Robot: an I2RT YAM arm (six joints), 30 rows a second.
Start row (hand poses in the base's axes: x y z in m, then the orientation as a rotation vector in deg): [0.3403, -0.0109, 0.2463, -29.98, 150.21, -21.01]
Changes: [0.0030, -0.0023, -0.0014, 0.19, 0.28, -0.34]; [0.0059, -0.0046, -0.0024, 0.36, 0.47, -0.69]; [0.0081, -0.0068, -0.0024, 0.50, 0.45, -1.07]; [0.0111, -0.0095, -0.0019, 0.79, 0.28, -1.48]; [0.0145, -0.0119, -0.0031, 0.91, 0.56, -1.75]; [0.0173, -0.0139, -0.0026, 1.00, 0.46, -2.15]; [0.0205, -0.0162, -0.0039, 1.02, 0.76, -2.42]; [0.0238, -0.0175, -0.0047, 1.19, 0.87, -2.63]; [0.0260, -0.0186, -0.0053, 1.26, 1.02, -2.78]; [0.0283, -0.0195, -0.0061, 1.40, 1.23, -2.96]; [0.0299, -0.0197, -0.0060, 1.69, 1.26, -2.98]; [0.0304, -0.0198, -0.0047, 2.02, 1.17, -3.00]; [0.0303, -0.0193, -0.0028, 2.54, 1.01, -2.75]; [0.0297, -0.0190, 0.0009, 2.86, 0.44, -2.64]
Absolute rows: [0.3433, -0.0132, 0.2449, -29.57, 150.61, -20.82]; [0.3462, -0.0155, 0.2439, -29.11, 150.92, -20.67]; [0.3484, -0.0177, 0.2439, -28.57, 151.04, -20.61]; [0.3514, -0.0204, 0.2444, -27.89, 151.03, -20.38]; [0.3548, -0.0228, 0.2432, -27.58, 151.40, -20.25]; [0.3576, -0.0248, 0.2437, -27.00, 151.44, -20.28]; [0.3608, -0.0271, 0.2424, -26.73, 151.82, -20.28]; [0.3641, -0.0284, 0.2416, -26.44, 152.00, -20.10]; [0.3663, -0.0295, 0.2410, -26.26, 152.20, -20.03]; [0.3686, -0.0304, 0.2402, -26.04, 152.46, -19.86]; [0.3702, -0.0306, 0.2403, -25.93, 152.51, -19.48]; [0.3707, -0.0307, 0.2416, -25.77, 152.44, -19.06]; [0.3706, -0.0302, 0.2435, -25.87, 152.22, -18.31]; [0.3700, -0.0299, 0.2472, -25.74, 151.64, -17.96]
